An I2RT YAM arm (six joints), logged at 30 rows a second.
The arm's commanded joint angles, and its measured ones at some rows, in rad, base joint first. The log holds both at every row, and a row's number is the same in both.
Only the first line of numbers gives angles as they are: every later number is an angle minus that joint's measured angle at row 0.
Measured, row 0:
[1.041 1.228 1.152 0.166 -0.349 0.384]
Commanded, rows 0 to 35:
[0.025 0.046 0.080 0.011 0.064 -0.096]
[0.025 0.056 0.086 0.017 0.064 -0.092]
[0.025 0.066 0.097 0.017 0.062 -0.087]
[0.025 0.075 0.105 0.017 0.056 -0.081]
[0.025 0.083 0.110 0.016 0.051 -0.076]
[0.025 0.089 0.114 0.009 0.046 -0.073]
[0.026 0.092 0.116 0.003 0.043 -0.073]
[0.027 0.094 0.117 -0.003 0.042 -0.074]
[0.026 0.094 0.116 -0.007 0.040 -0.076]
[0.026 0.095 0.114 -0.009 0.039 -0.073]
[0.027 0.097 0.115 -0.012 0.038 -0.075]
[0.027 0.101 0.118 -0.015 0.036 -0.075]
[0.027 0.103 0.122 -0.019 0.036 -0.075]
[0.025 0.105 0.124 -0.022 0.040 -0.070]
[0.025 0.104 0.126 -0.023 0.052 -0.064]
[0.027 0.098 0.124 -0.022 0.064 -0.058]
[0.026 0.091 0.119 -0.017 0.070 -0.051]
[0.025 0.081 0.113 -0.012 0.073 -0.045]
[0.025 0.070 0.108 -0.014 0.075 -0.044]
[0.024 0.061 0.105 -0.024 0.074 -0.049]
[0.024 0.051 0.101 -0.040 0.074 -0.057]
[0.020 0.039 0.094 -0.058 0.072 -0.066]
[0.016 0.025 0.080 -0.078 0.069 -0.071]
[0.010 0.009 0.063 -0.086 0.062 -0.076]
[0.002 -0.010 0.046 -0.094 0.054 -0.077]
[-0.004 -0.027 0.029 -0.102 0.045 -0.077]
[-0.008 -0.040 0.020 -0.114 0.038 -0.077]
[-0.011 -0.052 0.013 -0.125 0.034 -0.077]
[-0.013 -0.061 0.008 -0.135 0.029 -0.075]
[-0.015 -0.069 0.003 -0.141 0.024 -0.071]
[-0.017 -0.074 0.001 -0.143 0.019 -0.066]
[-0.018 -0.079 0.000 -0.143 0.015 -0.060]
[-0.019 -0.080 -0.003 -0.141 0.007 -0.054]
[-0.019 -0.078 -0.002 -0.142 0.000 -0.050]
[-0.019 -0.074 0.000 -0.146 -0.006 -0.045]
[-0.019 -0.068 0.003 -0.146 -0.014 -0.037]
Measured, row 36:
[-0.013 -0.055 -0.010 -0.191 0.032 -0.062]
